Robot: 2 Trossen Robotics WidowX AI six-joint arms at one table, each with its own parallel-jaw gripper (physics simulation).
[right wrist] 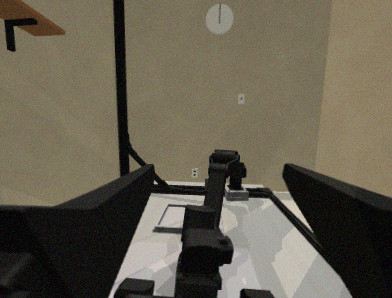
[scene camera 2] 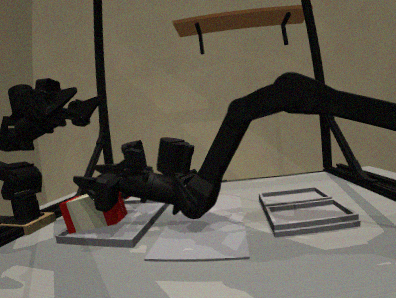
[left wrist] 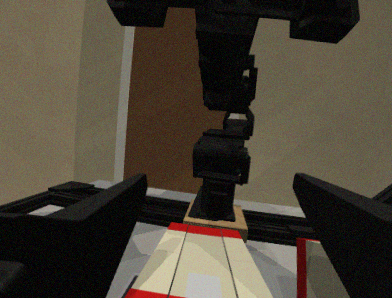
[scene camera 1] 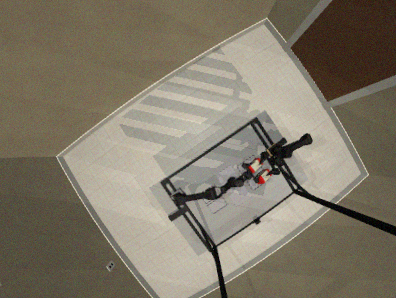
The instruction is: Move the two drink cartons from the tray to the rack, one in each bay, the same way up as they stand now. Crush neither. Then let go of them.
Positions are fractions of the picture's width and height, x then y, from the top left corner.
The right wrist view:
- my right gripper: 0.55, 0.57
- flat mat: 0.40, 0.88
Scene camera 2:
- my left gripper: 0.22, 0.58
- my right gripper: 0.23, 0.31
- grey tray: 0.32, 0.78
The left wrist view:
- my left gripper: 0.56, 0.61
